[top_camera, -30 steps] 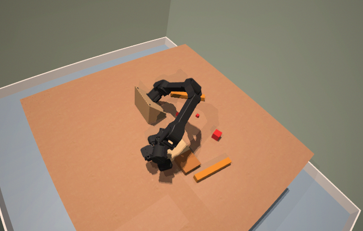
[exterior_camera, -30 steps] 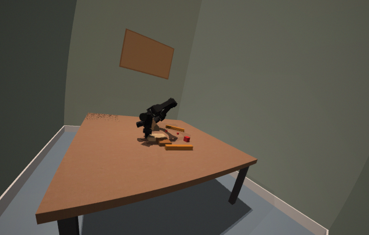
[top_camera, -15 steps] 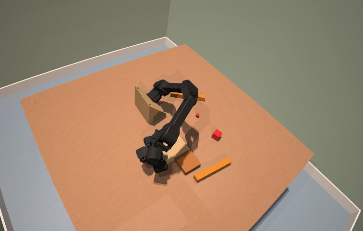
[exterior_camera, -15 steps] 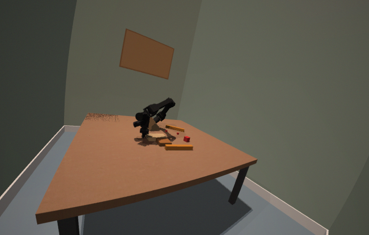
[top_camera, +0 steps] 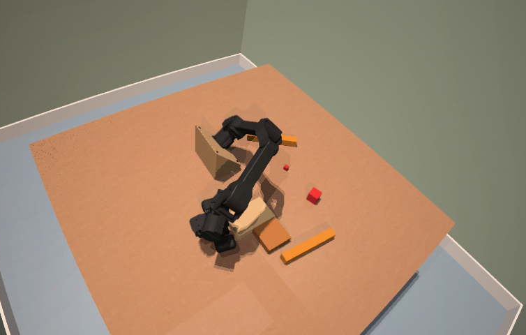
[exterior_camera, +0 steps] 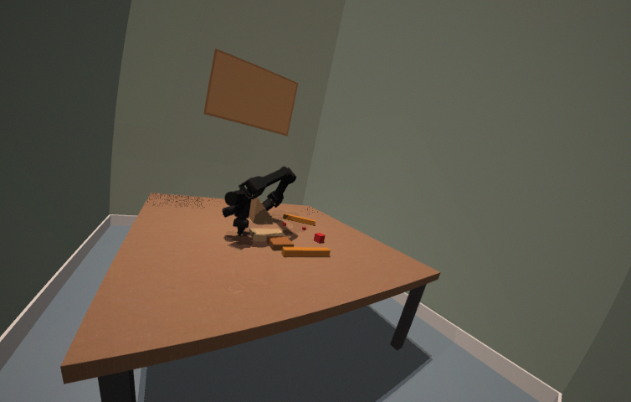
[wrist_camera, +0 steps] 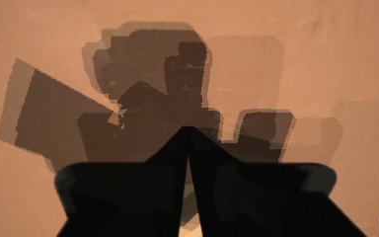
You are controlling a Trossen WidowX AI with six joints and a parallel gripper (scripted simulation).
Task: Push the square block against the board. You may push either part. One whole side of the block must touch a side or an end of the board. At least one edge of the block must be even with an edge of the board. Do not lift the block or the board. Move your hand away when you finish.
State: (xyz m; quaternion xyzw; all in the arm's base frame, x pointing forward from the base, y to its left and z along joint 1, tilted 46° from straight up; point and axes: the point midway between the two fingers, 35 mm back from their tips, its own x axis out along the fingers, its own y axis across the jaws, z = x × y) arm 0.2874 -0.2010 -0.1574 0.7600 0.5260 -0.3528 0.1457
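The pale tan flat slab is 2 cm ahead of my gripper tip, 13 cm to the left of it and 1 cm above it. Also, from my gripper tip: orange-brown square block (12 cm ahead, 15 cm to the left, 1 cm above).
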